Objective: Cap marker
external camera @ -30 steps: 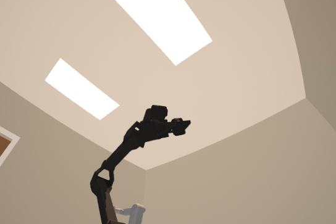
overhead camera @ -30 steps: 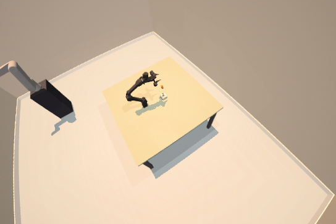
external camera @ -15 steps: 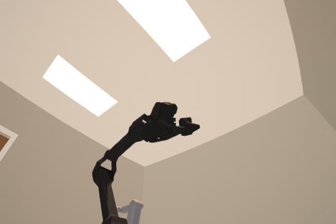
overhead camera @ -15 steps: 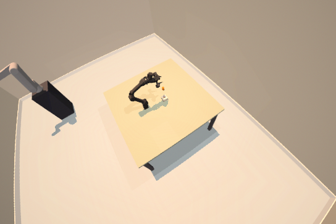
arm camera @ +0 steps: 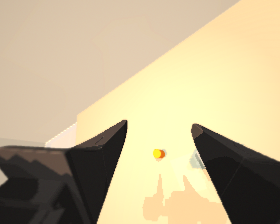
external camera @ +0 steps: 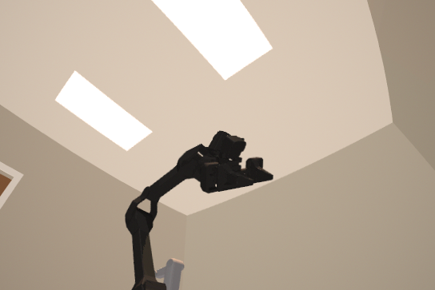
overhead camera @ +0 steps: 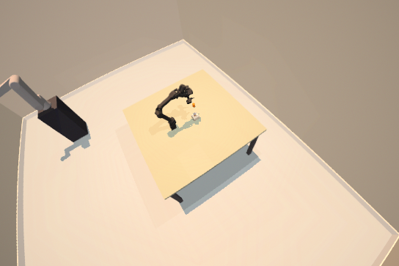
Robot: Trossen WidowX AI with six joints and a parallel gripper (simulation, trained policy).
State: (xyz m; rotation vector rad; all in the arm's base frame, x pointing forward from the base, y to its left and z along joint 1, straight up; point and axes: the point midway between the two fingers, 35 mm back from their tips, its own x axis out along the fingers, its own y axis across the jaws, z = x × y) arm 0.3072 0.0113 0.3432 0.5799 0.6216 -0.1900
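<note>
The orange cap is 2 cm ahead of my gripper tip, 10 cm to the left of it and 30 cm below it.
</note>
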